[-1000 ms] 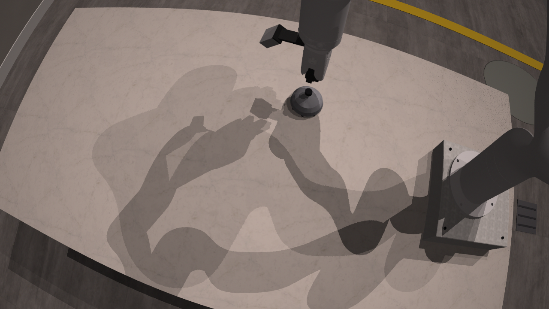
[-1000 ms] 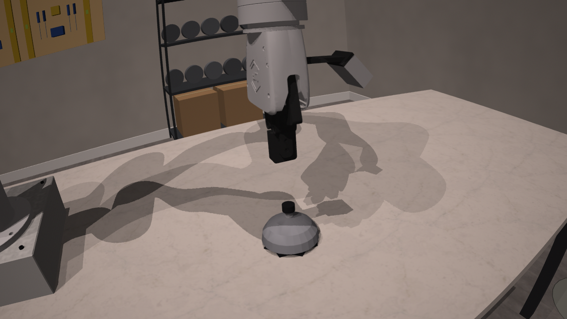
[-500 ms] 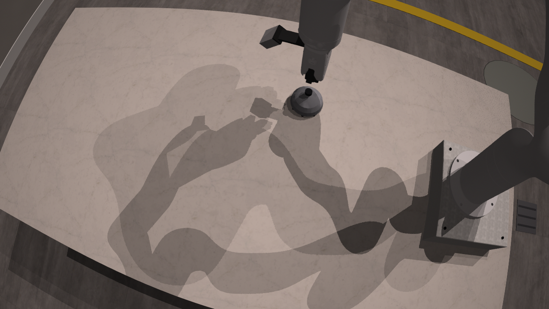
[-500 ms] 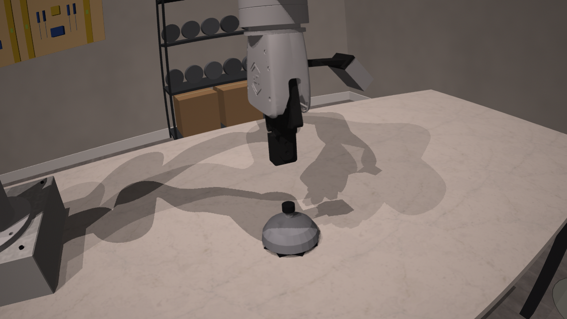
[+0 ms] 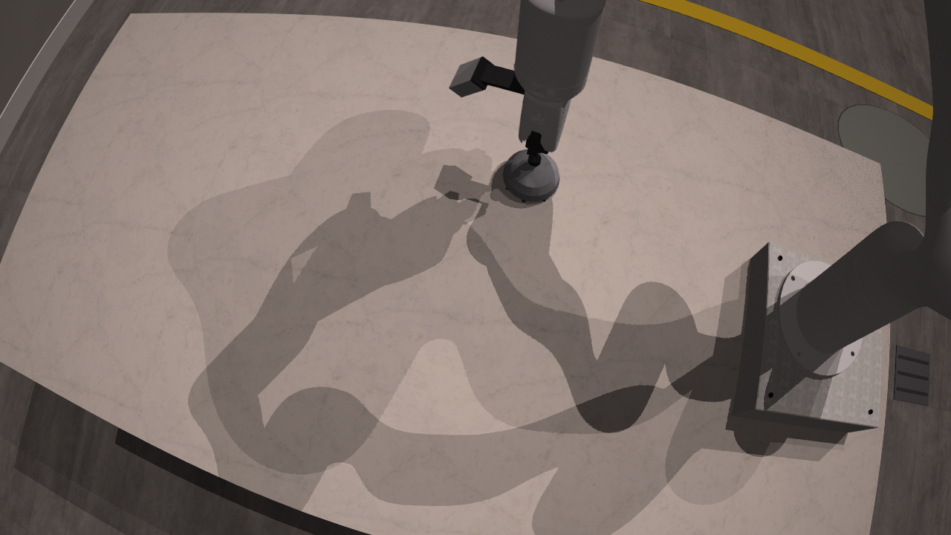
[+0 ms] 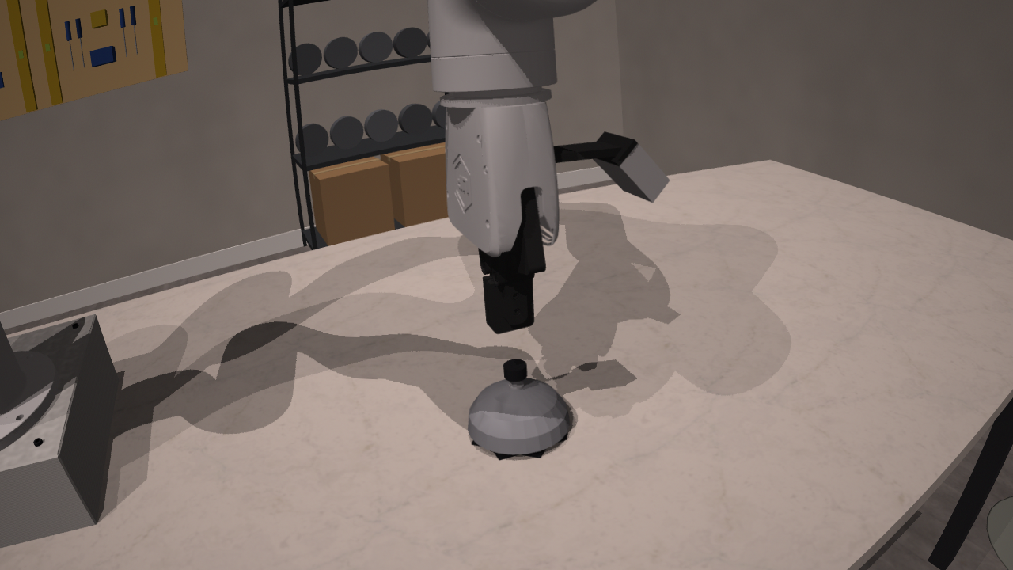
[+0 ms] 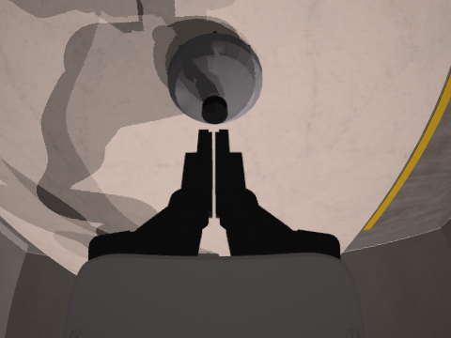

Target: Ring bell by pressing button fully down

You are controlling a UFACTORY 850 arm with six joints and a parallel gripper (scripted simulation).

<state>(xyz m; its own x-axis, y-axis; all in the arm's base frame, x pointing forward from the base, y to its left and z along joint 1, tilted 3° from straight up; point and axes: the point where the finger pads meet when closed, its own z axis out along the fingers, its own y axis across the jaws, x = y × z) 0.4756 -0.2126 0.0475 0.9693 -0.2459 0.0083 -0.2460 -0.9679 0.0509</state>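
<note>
The black button is 60 mm below my hand. The rest, counted from my hand: grey dome bell: 80 mm below.
</note>
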